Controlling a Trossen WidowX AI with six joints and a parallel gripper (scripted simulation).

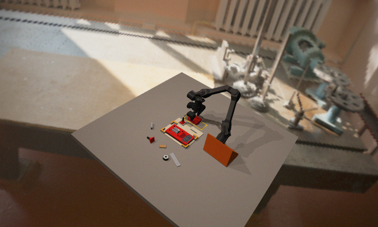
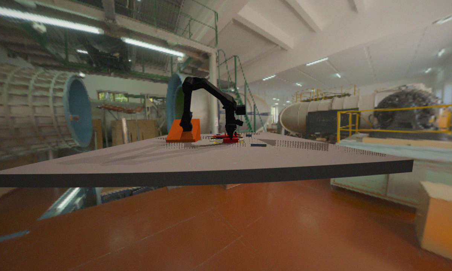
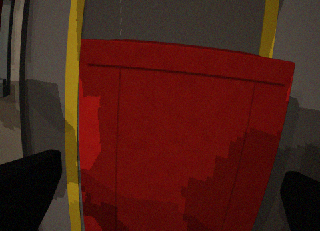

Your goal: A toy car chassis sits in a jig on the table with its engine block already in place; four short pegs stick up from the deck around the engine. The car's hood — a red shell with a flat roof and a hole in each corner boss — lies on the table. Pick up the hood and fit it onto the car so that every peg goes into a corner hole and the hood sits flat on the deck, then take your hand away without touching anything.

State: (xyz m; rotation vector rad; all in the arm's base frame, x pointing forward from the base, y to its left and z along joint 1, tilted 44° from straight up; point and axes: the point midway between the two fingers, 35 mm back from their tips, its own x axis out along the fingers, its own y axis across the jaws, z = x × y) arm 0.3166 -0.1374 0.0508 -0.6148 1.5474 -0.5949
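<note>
The red hood lies right at my gripper tip. Also, from my gripper tip: jig: 200 mm to the left, 20 mm behind, 10 mm below; grey engine block: 230 mm to the left, 10 mm ahead.
</note>
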